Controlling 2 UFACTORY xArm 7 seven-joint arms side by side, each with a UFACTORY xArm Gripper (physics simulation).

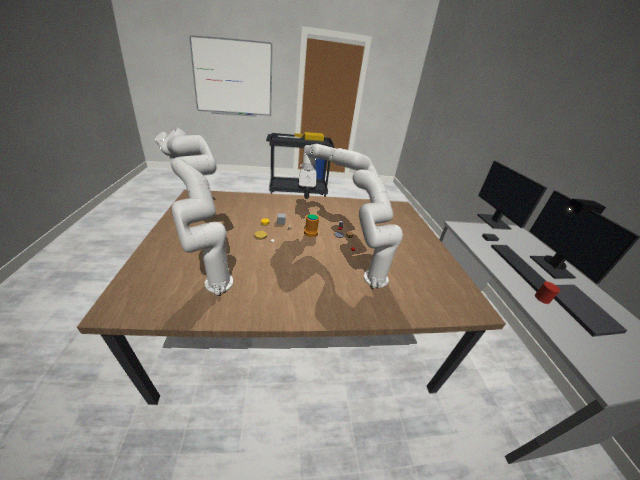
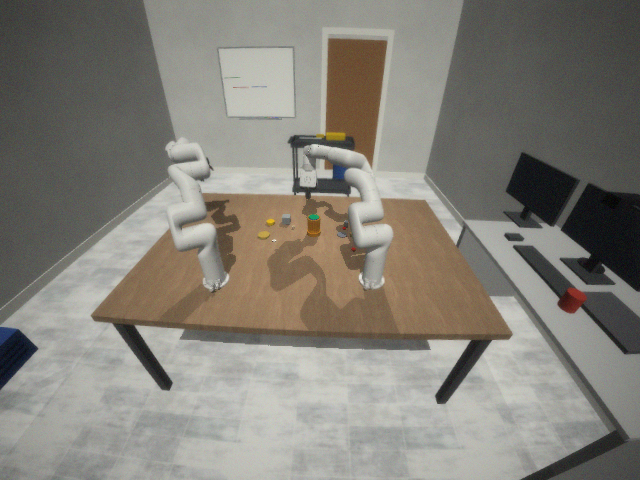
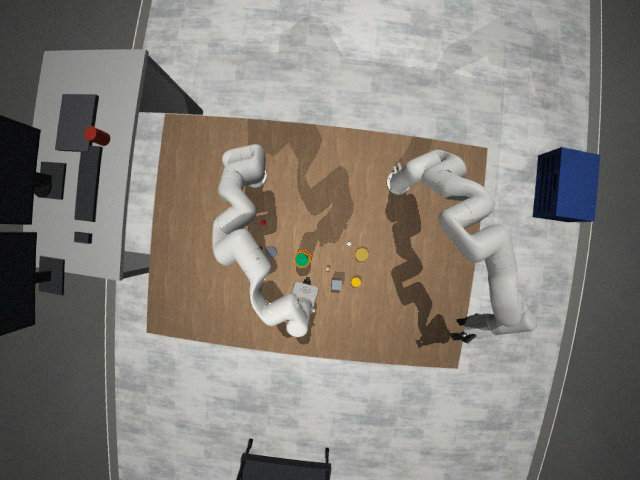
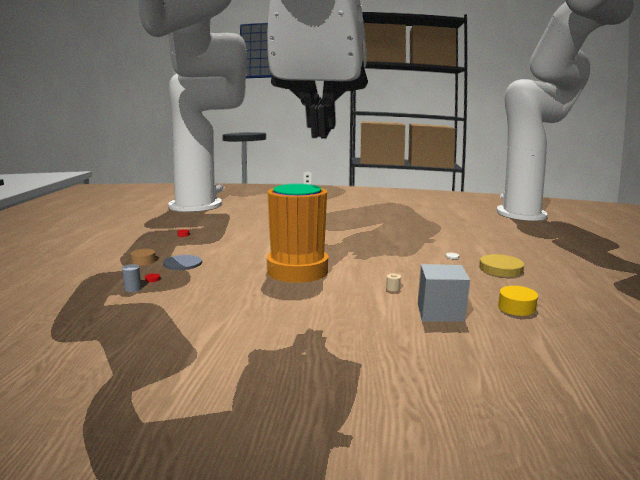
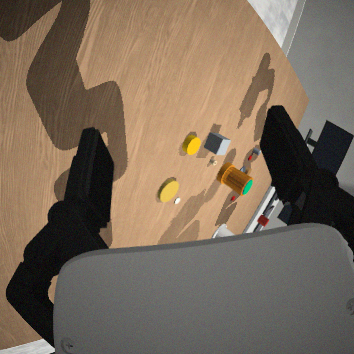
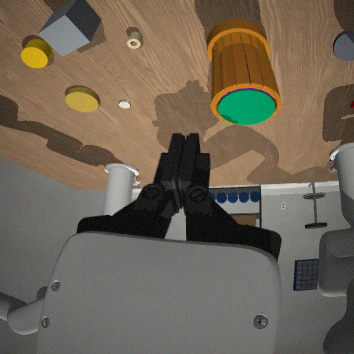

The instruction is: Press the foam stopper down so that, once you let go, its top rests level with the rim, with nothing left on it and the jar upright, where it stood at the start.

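The orange ribbed jar (image 1: 311,227) (image 2: 313,226) (image 4: 297,227) (image 5: 235,177) (image 6: 243,67) stands upright on the table. The green stopper (image 1: 312,217) (image 2: 313,217) (image 3: 301,259) (image 4: 297,189) (image 5: 247,187) (image 6: 247,107) sits in its mouth, its top close to the rim; it looks level or very slightly proud, and I cannot tell exactly. No object lies on it. My right gripper (image 3: 307,280) (image 4: 321,135) (image 6: 188,148) is shut and empty, above and clear of the jar. My left gripper (image 3: 456,329) (image 5: 185,133) is open and empty, far from the jar, by the table's edge.
A grey cube (image 3: 336,285) (image 4: 443,292), a small beige cylinder (image 4: 393,282) and two yellow discs (image 4: 517,300) (image 4: 501,265) lie to one side of the jar. A blue-grey disc (image 4: 182,261), a grey cylinder (image 4: 131,278) and a brown disc (image 4: 143,256) lie on the other.
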